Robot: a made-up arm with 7 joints.
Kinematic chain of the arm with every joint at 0, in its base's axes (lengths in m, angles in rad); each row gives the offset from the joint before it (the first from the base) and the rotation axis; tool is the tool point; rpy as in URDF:
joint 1: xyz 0 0 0.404 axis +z
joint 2: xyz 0 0 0 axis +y
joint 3: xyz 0 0 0.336 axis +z
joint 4: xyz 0.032 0 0 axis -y
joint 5: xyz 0.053 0 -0.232 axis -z
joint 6: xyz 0 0 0 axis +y
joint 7: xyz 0.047 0 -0.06 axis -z
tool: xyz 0 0 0 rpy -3.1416 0 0
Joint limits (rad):
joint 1: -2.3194..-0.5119
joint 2: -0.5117..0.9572
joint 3: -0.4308..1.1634
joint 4: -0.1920..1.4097
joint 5: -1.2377..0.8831
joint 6: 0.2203..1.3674
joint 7: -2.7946..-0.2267
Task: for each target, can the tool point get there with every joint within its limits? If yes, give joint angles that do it. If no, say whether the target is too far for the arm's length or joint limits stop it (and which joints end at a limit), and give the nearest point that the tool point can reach.
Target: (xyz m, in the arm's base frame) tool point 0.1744 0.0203 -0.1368
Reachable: no: joint limits stop it (at a limit: joint 1, joint 2) | nearest point 0.2222 -0.0700 0.2672 | short by 0.417 m
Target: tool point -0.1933 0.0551 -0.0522
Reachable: no: joint limits stop it (at a limit: joint 1, joint 2) | nearest point -0.2010 -0.0846 0.2834 | short by 0.364 m
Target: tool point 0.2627 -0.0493 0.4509
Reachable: yes | joints -0.9810 0.4570 0.9127 0.7358 0.0069 1.2154 -1.3403
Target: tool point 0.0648 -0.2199 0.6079
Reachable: yes | joints -1.2298 -0.2111 0.0523 0.8252 -0.7200 1.2185 -1.7936
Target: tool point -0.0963 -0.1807 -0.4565
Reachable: no: too far | nearest point -0.1252 -0.2349 0.2583 | short by 0.717 m
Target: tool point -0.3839 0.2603 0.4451
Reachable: no: joint limits stop it (at a limit: joint 1, joint 3, joint 5, joint 6) | nearest point -0.2120 -0.0379 0.5042 | short by 0.349 m
